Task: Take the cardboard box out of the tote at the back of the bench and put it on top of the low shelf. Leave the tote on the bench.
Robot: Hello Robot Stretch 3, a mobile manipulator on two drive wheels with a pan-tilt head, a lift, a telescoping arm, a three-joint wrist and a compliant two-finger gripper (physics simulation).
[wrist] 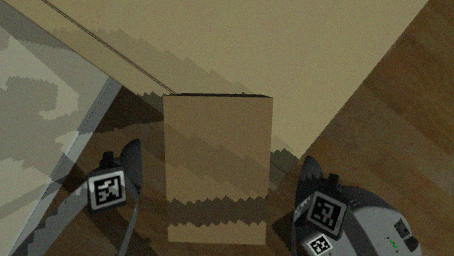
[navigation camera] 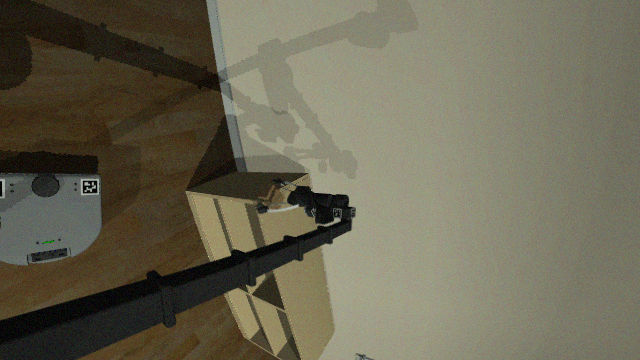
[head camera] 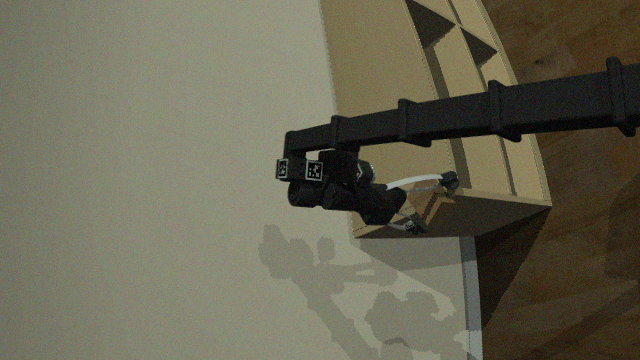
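Pixels of known places: gripper, between the fingertips: (wrist: 221, 165) (navigation camera: 265, 194); robot's base, origin of its link: (navigation camera: 46, 185).
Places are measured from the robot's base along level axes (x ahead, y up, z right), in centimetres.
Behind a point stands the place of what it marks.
Observation:
The cardboard box (head camera: 422, 197) {x -3.4, y 66.0, z 65.6 cm} (navigation camera: 275, 199) {x -3.7, y 66.0, z 64.8 cm} (wrist: 217, 155) {x -3.6, y 66.0, z 66.1 cm} is at the end corner of the low shelf (head camera: 375, 75) {x -35.8, y 61.0, z 89.0 cm} (navigation camera: 310, 280) {x -52.0, y 61.1, z 98.2 cm} (wrist: 300, 50) {x -12.1, y 61.0, z 67.9 cm}. In the wrist view its far edge lies over the shelf top, and its near part extends past the corner, over the floor. Whether it rests fully on the top is hard to tell. My gripper (head camera: 432, 204) {x -2.2, y 61.2, z 64.2 cm} (navigation camera: 270, 195) {x -2.2, y 61.2, z 64.2 cm} (wrist: 221, 165) {x -2.2, y 61.2, z 64.2 cm} is open around the box, one finger on each side, with a visible gap on both sides in the wrist view. The tote and the bench do not show.
My extended arm (head camera: 450, 117) {x -10.0, y 96.4, z 32.4 cm} (navigation camera: 200, 280) {x -8.8, y 96.6, z 16.2 cm} crosses above the shelf. A pale wall (head camera: 150, 150) {x -10.0, y 115.3, z 104.4 cm} (navigation camera: 475, 175) {x 7.7, y 135.9, z 98.6 cm} runs behind the shelf. Wooden floor (head camera: 575, 250) {x 10.3, y 0.0, z 48.3 cm} (navigation camera: 150, 100) {x 42.2, y 0.0, z 38.8 cm} lies in front. My base (navigation camera: 55, 215) {x -9.9, y 16.0, z 2.3 cm} (wrist: 375, 225) {x -17.6, y 16.0, z 9.2 cm} stands away from the shelf.

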